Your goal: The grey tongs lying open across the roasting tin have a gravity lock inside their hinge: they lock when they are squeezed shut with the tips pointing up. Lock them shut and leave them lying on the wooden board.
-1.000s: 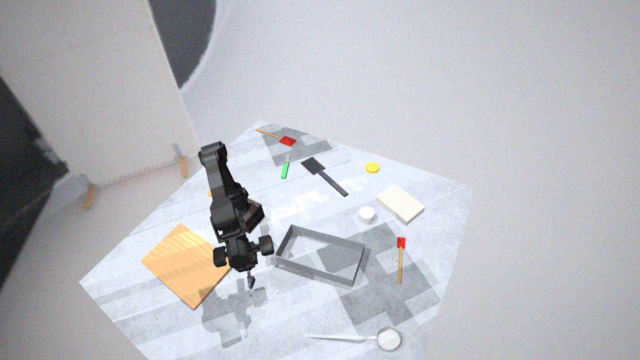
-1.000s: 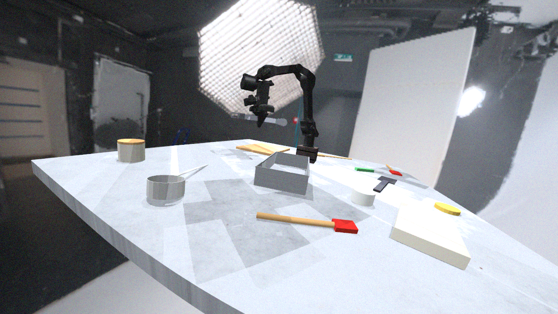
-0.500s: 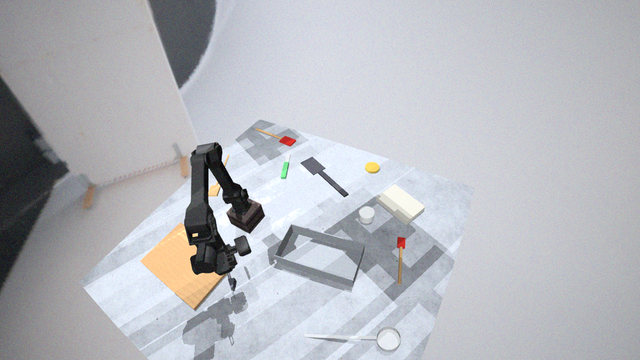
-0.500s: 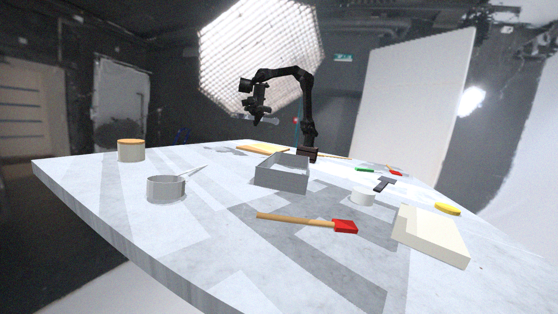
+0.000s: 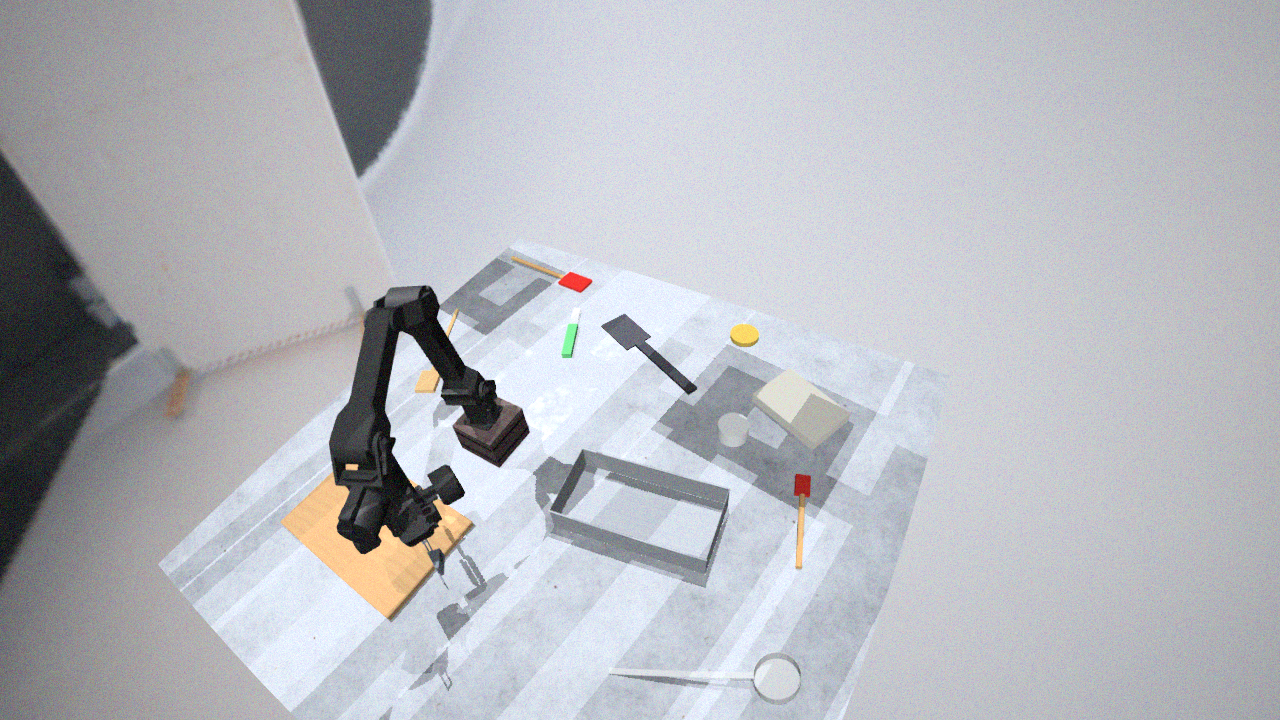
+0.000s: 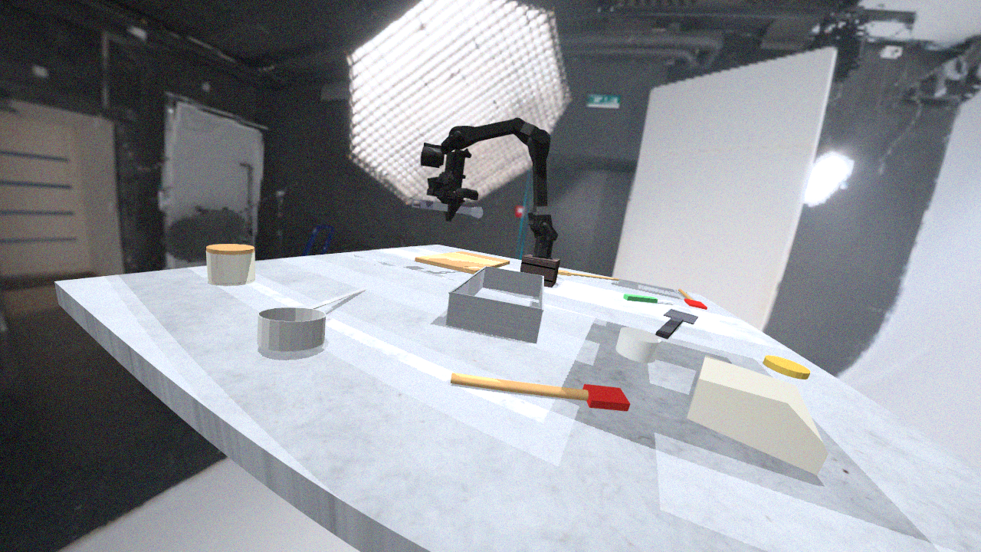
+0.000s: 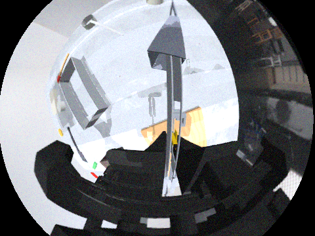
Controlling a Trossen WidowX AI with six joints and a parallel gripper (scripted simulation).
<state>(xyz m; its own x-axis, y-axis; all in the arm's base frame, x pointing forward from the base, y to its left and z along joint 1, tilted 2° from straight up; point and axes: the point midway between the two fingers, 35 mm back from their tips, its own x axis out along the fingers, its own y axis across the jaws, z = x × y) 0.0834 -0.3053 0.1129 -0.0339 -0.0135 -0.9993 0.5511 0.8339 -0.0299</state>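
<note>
Now: the wooden board 210 mm behind my gripper tip, 150 mm below it and 30 mm to the left of it. Also, from my gripper tip: roasting tin 290 mm ahead, 230 mm to the left, 130 mm below; then white cylinder 480 mm to the left, 410 mm ahead, 140 mm below; then black spatula 670 mm to the left, 150 mm below, 150 mm ahead.
</note>
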